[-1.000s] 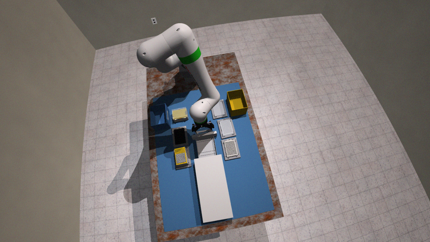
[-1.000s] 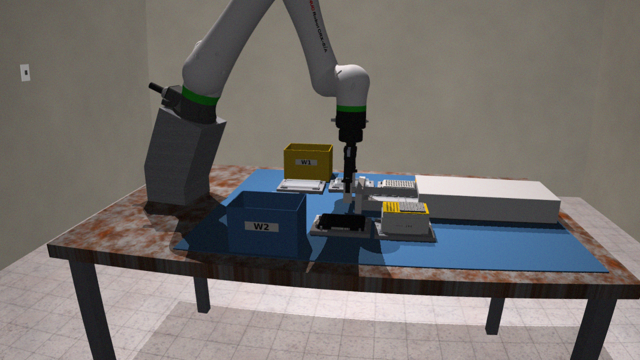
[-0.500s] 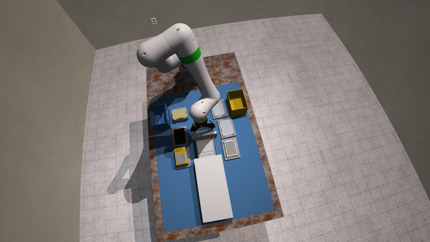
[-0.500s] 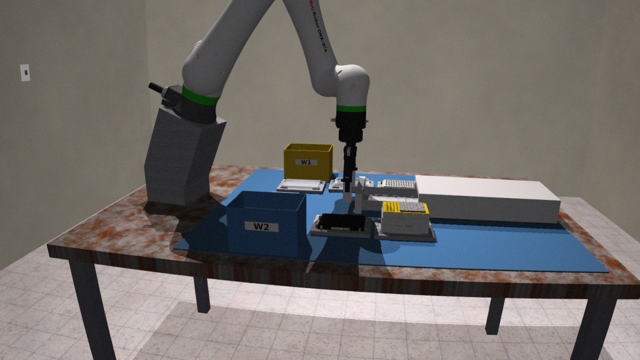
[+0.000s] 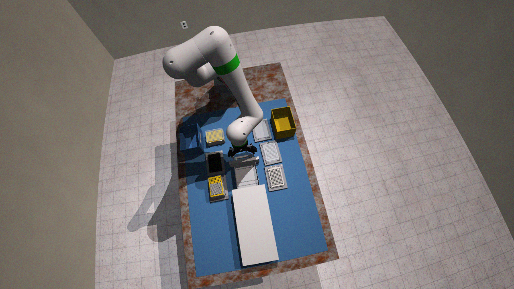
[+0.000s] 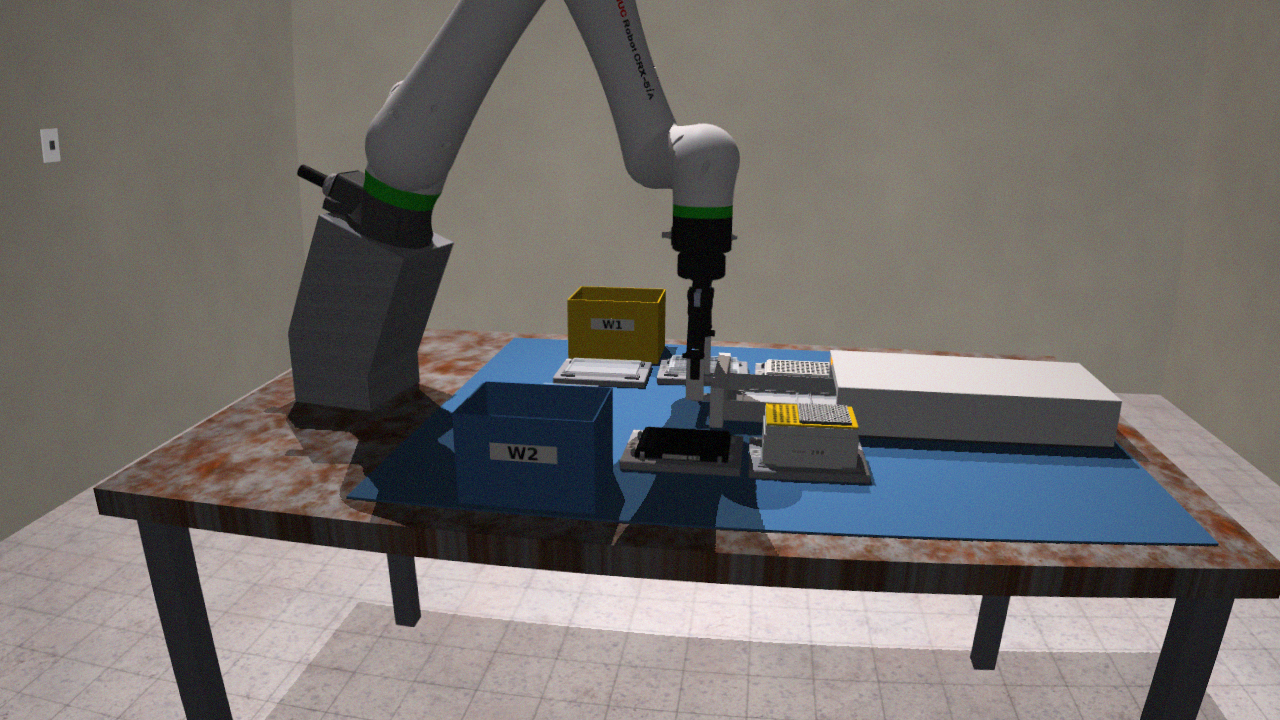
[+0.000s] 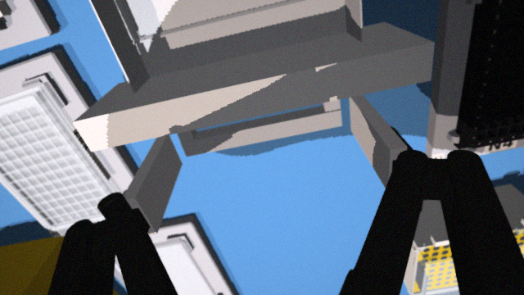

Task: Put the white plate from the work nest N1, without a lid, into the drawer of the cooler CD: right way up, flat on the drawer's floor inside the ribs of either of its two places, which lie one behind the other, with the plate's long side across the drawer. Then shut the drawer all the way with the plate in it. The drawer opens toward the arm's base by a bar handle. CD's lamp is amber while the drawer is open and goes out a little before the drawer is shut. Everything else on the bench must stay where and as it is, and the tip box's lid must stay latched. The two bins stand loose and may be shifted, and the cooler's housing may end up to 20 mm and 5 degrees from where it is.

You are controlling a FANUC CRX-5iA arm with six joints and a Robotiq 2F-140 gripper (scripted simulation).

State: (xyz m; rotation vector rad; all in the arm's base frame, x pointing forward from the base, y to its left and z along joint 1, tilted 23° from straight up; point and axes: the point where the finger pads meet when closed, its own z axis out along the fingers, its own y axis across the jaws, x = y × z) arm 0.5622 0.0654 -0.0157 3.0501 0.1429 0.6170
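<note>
Right now my hand is 15 cm short of the white plate, 20 cm to the right of it and 4 cm above it. From my hand the other things lie so: black plate: 2 cm ahead, 20 cm to the right, 4 cm below; grey nest N1: 15 cm ahead, 20 cm to the left, 5 cm below; grey drawer: 15 cm ahead, 1 cm to the left, 3 cm below.
</note>
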